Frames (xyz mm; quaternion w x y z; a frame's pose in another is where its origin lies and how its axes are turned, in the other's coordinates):
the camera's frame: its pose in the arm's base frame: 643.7 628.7 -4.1 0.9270 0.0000 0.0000 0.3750
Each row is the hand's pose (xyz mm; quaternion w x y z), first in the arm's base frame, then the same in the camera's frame.
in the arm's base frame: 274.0 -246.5 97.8 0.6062 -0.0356 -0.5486 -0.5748
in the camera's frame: -874.2 -372.0 101.9 0.3464 -0.2387 -0.4952 -0.7601
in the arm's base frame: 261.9 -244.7 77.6 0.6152 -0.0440 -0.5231 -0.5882
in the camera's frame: -881.7 -362.3 81.7 0.3497 -0.2370 -0.4684 -0.7760
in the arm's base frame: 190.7 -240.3 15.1 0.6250 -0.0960 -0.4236 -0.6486
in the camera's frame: -929.8 -309.6 19.2 0.3362 -0.2479 -0.3567 -0.8357
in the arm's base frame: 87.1 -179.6 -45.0 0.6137 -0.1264 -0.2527 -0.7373
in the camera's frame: -962.0 -194.0 -40.9 0.2924 -0.2119 -0.1869 -0.9136
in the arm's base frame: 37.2 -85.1 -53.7 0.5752 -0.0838 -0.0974 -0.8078
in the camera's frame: -932.2 -91.3 -49.6 0.2303 -0.1142 -0.0589 -0.9646
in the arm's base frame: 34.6 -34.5 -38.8 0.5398 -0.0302 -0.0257 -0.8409
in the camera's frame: -898.9 -53.2 -34.7 0.1851 -0.0376 -0.0125 -0.9819
